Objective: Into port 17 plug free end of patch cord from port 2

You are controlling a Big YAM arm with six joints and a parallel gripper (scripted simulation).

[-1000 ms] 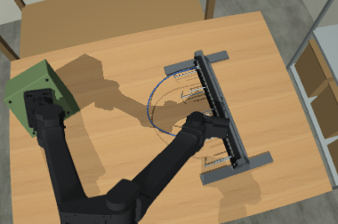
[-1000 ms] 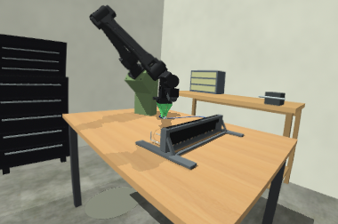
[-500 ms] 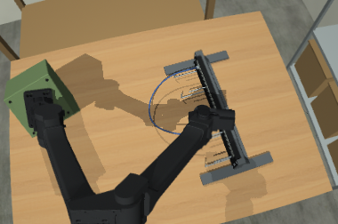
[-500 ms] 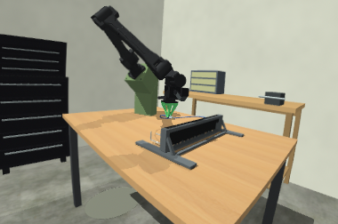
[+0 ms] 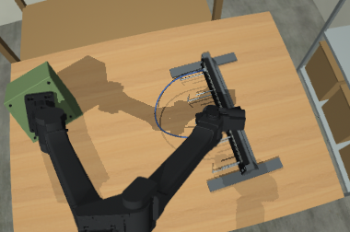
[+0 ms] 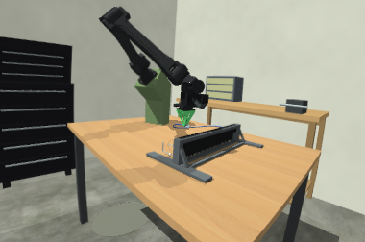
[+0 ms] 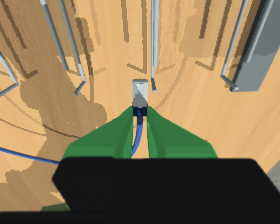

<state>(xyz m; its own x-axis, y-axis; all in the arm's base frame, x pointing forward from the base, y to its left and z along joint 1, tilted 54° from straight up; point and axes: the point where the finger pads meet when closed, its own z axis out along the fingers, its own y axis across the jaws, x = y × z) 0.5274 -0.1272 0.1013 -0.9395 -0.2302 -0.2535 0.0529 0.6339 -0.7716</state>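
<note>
Right now the plug is 2 cm ahead of my hand.
</note>
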